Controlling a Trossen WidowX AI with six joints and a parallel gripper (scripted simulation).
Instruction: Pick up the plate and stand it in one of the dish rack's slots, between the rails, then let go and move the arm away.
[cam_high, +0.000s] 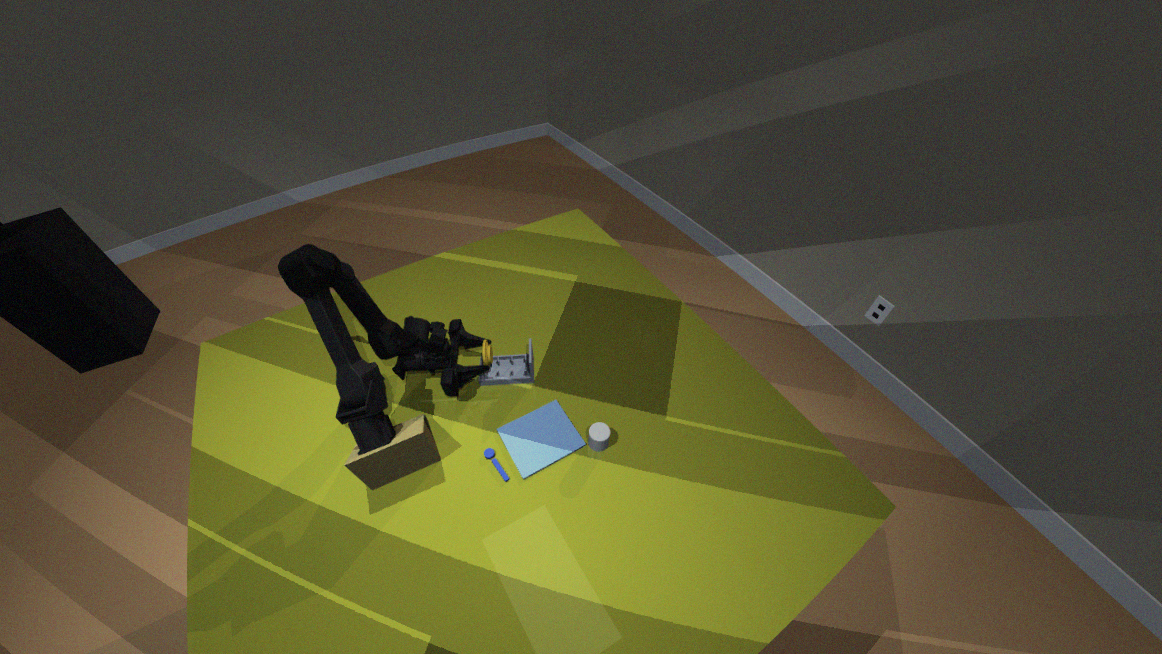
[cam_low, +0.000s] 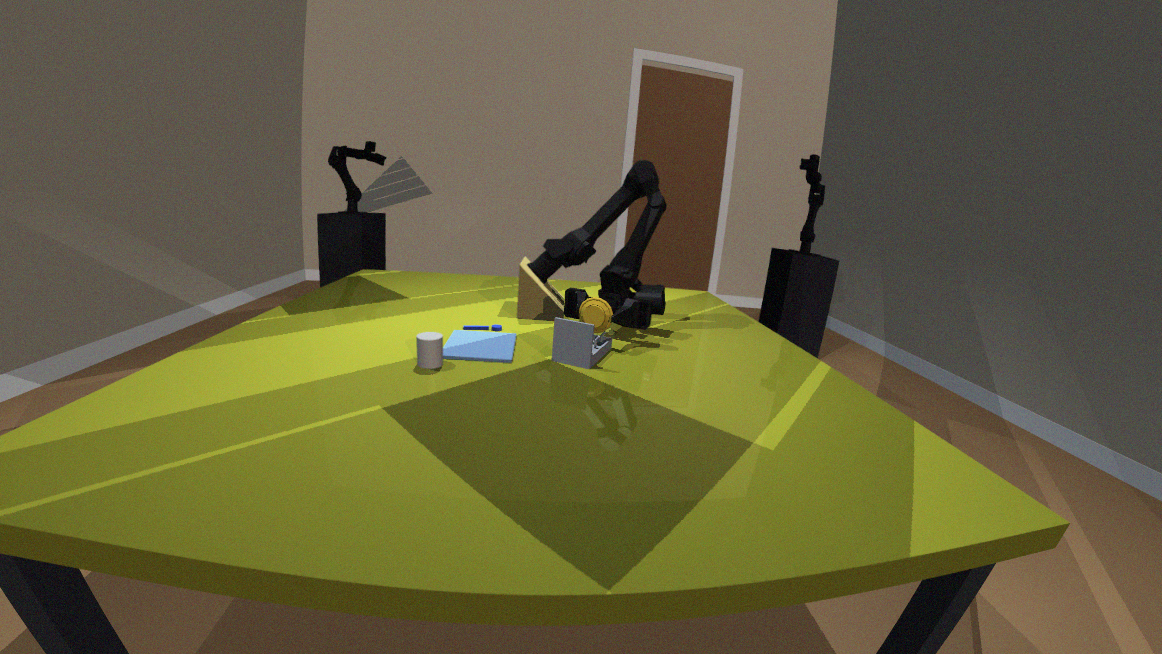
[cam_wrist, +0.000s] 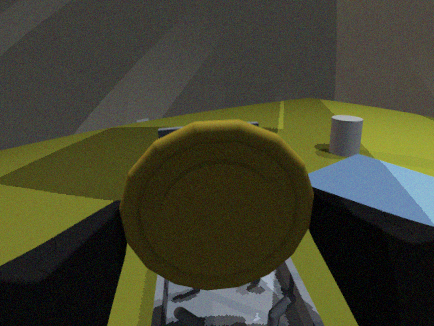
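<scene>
The grey dish rack lies 50 mm below my gripper tip, 30 mm ahead of it and 10 mm to the right of it. The rest, counted from my gripper tip: yellow plate 10 mm behind; blue spoon 230 mm to the right, 70 mm behind, 60 mm below; light blue mat 210 mm to the right, 70 mm below, 40 mm ahead.
</scene>
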